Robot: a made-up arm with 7 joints.
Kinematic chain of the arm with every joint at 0, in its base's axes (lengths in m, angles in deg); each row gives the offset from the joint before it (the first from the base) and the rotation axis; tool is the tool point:
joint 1: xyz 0 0.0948 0 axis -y
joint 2: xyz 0 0.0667 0 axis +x
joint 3: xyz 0 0 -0.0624 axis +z
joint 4: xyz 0 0 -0.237 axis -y
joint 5: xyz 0 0 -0.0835 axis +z
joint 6: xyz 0 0 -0.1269 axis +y
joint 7: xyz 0 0 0 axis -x
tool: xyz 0 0 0
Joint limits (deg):
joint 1: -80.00..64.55
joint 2: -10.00..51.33
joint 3: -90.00..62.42
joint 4: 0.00..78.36
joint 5: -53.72..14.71
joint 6: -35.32..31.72
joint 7: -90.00..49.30
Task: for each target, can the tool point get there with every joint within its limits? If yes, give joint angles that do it. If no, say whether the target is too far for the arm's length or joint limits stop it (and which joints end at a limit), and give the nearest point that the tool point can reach.
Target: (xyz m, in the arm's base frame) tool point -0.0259 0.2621 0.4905
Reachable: no: joint limits stop it (at a limit: joint 1, joint 2, joint 4) | nearest point 0.1980 0.4921 0.1041 | short by 0.502 m
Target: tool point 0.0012 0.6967 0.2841
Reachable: no: too far | nearest point 0.1138 0.5388 0.0632 | short by 0.294 m
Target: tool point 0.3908 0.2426 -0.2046
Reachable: yes | joints 42.69 24.43 -33.41 57.75 -41.48 -15.27 30.89
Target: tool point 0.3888 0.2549 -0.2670
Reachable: yes | joints 40.34 17.91 -22.48 39.45 -23.16 24.72 -1.50
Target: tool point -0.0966 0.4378 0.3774
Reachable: no: joint limits stop it (at a limit: joint 1, joint 2, joint 4) | nearest point 0.1362 0.5282 0.0793 | short by 0.389 m
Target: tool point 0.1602 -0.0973 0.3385
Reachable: no: joint limits stop it (at a limit: joint 1, joint 2, joint 4) | nearest point 0.3590 -0.0121 0.0178 | short by 0.387 m
